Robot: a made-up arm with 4 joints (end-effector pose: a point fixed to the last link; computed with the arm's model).
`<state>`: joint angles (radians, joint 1 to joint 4).
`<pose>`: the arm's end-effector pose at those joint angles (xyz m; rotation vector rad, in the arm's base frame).
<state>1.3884 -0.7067 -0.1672 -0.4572</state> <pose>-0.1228 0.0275 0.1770 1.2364 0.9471 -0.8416</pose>
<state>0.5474 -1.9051 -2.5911 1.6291</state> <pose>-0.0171 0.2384 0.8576 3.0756 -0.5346 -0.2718</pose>
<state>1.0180 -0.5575 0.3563 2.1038</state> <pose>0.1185 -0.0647 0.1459 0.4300 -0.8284 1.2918</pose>
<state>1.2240 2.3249 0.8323 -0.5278</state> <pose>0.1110 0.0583 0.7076 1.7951 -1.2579 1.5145</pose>
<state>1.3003 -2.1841 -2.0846 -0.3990</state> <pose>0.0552 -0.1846 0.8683 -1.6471 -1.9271 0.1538</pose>
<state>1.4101 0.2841 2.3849 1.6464</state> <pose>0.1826 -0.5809 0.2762 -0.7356 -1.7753 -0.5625</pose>
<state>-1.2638 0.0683 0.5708 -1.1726</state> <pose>0.2335 0.0400 0.2146 -0.7642 -1.0513 -0.5905</pose>
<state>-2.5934 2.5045 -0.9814 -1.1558</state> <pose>0.4332 -0.1490 -0.0183 2.1392 -1.3530 -0.7219</pose>
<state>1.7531 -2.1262 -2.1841 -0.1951</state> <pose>0.0267 -0.4929 0.7089 -1.5082 -1.6064 -0.2922</pose>
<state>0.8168 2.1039 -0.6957 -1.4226</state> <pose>0.3740 0.0661 0.2772 0.0913 -0.3759 0.5344</pose>
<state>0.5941 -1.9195 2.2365 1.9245</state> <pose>-0.1445 -0.1858 0.7258 -1.5343 0.6673 0.2069</pose>
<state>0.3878 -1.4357 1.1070 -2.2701</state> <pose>-0.0834 -0.1315 0.3134 -0.4395 0.8451 2.4060</pose>
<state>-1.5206 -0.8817 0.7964 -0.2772</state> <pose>0.0064 0.1212 0.3142 -1.5013 -1.5035 -0.2700</pose>
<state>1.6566 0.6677 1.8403 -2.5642</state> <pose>0.3552 -0.4270 0.3250 -2.0693 -1.0035 0.7945</pose>
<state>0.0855 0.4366 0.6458 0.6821</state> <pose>0.3805 0.0561 0.2871 -0.0096 -0.7198 1.0477</pose>
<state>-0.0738 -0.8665 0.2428 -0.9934</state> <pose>-0.0733 -0.0173 0.1699 -0.0331 -0.3490 -1.8380</pose>
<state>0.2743 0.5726 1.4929 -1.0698</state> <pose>0.4134 0.0393 0.4923 1.3466 -0.9903 -0.5531</pose>
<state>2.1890 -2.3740 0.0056 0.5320</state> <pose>-0.1543 -0.1764 0.4433 1.4383 1.8969 -0.9796</pose>
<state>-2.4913 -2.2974 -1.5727 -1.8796</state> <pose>0.1486 -0.3215 -0.3877 1.1678 -1.1132 -2.6316</pose>
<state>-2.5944 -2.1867 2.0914 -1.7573</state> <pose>-0.2133 0.1041 -0.3106 -0.3815 1.8505 -1.8959</pose>
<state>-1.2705 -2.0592 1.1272 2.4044</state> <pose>-0.2083 0.2550 0.2060 -2.0893 0.8776 -0.1949</pose>
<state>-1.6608 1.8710 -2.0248 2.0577</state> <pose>0.3562 0.3086 0.2472 -0.6086 -2.7863 0.8778</pose>
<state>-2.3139 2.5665 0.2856 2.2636</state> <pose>0.0414 -0.2654 -0.1642 -1.8414 -1.4641 -1.0555</pose>
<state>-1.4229 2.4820 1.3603 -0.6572</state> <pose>0.0253 0.3569 -0.3403 0.3594 0.8694 1.0110</pose>
